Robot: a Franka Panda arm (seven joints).
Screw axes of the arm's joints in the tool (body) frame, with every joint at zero. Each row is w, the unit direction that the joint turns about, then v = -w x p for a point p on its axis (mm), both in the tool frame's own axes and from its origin. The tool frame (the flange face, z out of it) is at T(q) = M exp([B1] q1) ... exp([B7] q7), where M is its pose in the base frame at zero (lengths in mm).
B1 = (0, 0, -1, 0, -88, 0)
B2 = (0, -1, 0, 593, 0, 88)
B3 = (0, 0, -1, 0, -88, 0)
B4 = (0, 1, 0, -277, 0, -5.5)
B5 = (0, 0, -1, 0, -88, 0)
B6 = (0, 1, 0, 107, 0, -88)
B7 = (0, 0, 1, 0, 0, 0)
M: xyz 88 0 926 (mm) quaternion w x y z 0 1 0 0
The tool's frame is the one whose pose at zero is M.
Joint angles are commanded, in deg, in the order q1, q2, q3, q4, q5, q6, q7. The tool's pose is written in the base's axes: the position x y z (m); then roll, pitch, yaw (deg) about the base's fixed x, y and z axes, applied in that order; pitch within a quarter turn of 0, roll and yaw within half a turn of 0. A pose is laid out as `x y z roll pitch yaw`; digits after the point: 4 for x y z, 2 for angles.
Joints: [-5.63, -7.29, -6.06, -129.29, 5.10, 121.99, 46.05]
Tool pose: 0.4895 -0.0980 0.4162 -176.60 3.79 -60.28
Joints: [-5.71, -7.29, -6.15, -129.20, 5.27, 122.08, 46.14]
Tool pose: 0.4898 -0.0995 0.4171 -176.37 3.79 -60.63
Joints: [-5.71, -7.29, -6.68, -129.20, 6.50, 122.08, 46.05]
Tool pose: 0.4891 -0.1031 0.4171 -175.65 4.64 -61.66
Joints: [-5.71, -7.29, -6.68, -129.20, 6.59, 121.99, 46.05]
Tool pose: 0.4890 -0.1030 0.4170 -175.66 4.76 -61.70
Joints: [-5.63, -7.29, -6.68, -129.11, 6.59, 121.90, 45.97]
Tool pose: 0.4893 -0.1024 0.4176 -175.65 4.76 -61.53
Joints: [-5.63, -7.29, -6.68, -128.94, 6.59, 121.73, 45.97]
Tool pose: 0.4897 -0.1024 0.4187 -175.65 4.76 -61.51
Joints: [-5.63, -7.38, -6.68, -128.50, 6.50, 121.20, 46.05]
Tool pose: 0.4904 -0.1026 0.4222 -175.67 4.74 -61.50
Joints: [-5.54, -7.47, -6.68, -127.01, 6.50, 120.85, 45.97]
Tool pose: 0.4956 -0.1030 0.4344 -174.71 3.95 -61.24
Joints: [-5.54, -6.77, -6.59, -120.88, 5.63, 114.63, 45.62]
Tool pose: 0.5074 -0.1044 0.4687 -175.62 3.98 -59.88
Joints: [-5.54, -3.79, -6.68, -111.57, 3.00, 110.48, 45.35]
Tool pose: 0.5335 -0.1131 0.5122 -175.80 0.49 -58.53
